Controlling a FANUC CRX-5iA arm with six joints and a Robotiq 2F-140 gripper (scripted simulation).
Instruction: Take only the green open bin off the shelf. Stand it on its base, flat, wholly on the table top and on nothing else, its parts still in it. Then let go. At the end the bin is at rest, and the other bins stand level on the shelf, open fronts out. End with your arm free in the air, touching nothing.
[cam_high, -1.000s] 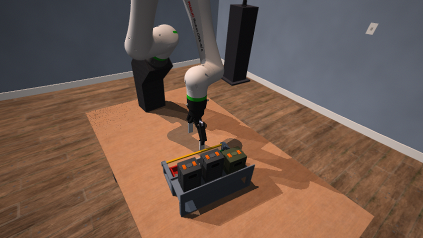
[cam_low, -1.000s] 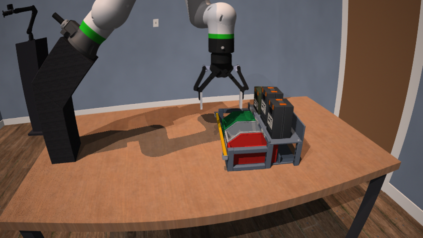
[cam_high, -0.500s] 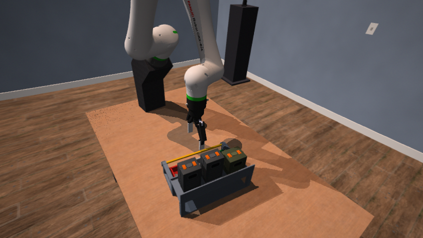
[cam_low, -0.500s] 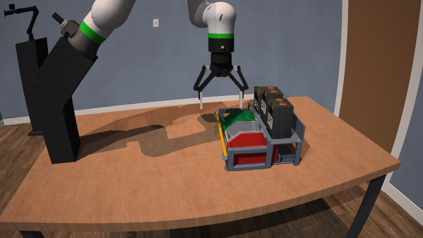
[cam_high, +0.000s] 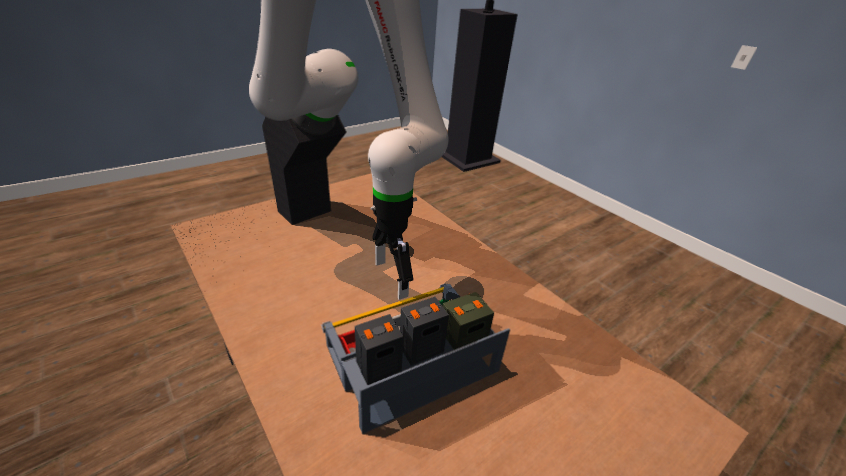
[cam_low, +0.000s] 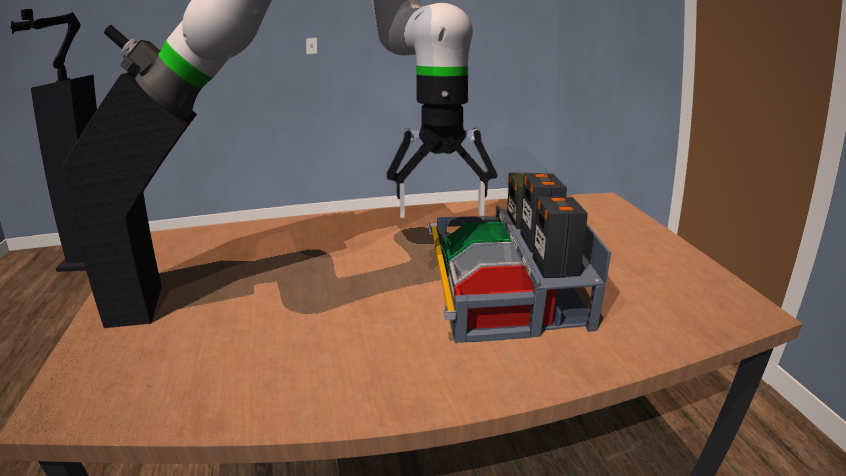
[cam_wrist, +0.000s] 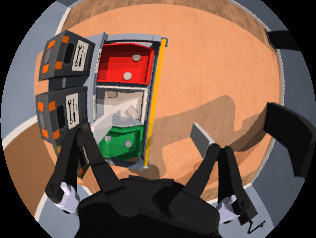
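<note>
Now: hand 11 cm above the thin yellow bar. The rest, counted from my hand: green open bin: 13 cm below, 11 cm ahead, 10 cm to the left; then red bin: 13 cm below, 12 cm to the right, 10 cm ahead; then grey bin: 13 cm below, 10 cm ahead, 1 cm to the right.
</note>
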